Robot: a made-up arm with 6 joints.
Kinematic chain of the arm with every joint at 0, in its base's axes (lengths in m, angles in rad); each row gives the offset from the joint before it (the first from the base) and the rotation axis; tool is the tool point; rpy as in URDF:
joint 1: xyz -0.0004 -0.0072 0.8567 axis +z
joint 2: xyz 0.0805 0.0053 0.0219 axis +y
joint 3: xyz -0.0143 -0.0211 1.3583 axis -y
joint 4: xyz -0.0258 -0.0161 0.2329 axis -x
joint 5: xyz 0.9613 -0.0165 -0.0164 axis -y
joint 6: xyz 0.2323 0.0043 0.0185 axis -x
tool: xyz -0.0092 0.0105 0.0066 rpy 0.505 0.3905 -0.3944
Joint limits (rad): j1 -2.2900..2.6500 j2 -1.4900..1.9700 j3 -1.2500..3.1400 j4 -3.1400..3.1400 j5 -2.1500..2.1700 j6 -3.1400..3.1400
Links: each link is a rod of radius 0.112 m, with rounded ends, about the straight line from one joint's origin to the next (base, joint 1, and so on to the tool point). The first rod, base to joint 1, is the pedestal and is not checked.
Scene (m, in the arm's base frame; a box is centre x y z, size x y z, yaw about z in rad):
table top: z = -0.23
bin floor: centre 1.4 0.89 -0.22 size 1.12 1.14 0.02 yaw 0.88
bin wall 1: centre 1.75 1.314 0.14 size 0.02 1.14 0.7 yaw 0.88
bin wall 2: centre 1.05 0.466 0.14 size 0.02 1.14 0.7 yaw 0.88
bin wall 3: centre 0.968 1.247 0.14 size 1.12 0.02 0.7 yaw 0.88
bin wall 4: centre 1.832 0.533 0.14 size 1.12 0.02 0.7 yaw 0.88
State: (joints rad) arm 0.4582 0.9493 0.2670 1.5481 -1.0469 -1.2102
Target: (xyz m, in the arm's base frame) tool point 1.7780 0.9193 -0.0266
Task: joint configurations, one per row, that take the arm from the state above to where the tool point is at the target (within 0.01 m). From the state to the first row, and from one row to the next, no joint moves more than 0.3 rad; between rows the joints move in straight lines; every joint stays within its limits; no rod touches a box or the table.
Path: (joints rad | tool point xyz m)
1: 0.5946 0.9995 0.0027 1.4946 -1.0616 -1.2071 | 1.7780 0.9193 0.8520
2: 0.5909 1.2676 0.1332 1.5311 -1.0123 -1.2088 | 1.8226 0.9488 0.4207
3: 0.5872 1.5357 0.2637 1.5675 -0.9630 -1.2104 | 1.7780 0.9193 -0.0266

